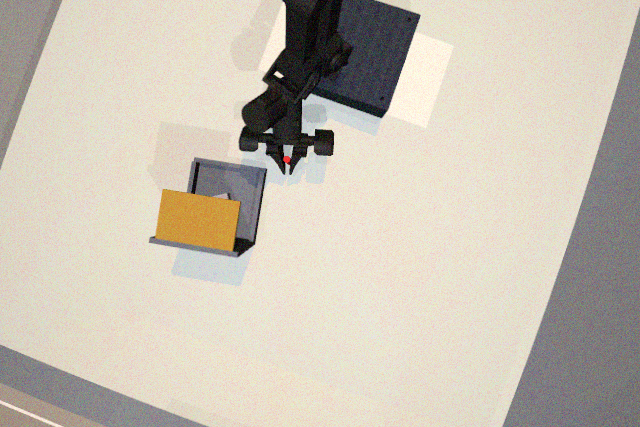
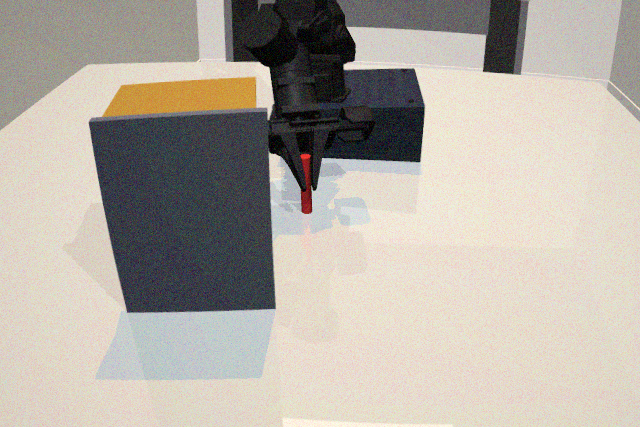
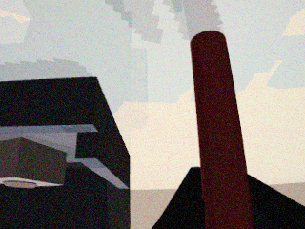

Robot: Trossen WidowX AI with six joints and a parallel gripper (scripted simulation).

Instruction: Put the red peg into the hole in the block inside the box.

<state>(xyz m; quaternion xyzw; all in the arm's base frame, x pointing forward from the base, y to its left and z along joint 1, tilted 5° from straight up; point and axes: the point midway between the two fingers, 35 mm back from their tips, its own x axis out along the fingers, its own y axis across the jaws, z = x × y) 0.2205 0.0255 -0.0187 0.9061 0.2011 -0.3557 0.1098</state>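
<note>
My gripper tip is now 20 cm short of the dark back wall, 7 cm to the left of it and 7 cm below it. From my gripper tip the other things lie so: red peg 3 cm behind, 1 cm to the right, 1 cm below; then orange roof 15 cm ahead, 8 cm to the right, 17 cm above.
</note>
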